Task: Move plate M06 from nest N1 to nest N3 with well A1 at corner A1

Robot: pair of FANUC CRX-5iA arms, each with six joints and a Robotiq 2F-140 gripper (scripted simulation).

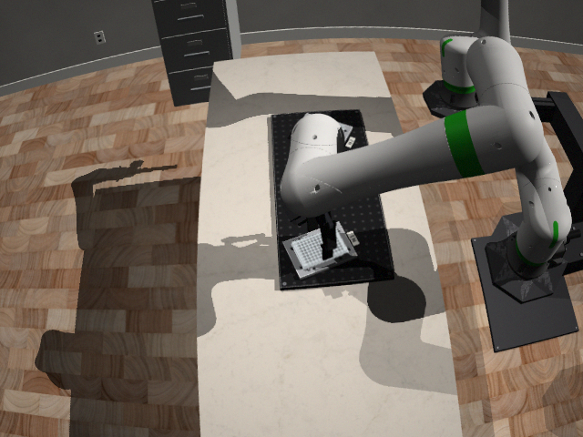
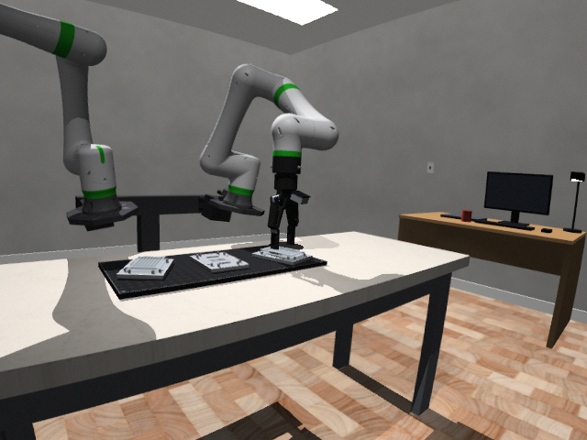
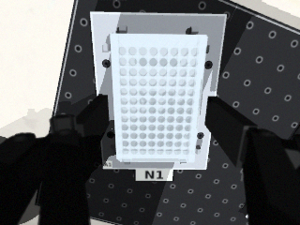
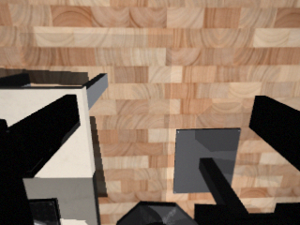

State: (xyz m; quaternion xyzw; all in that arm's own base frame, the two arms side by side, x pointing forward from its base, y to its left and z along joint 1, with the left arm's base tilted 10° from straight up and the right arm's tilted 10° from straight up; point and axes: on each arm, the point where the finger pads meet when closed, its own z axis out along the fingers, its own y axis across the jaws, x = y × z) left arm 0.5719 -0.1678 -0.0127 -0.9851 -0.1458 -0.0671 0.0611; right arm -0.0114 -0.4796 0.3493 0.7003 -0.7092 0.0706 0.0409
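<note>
The plate M06 is 50 mm below my left hand. Round my left hand: plate M09: 430 mm to the right, 70 mm behind, 50 mm below; landing nest N3: 220 mm to the right, 60 mm below, 40 mm behind.
</note>
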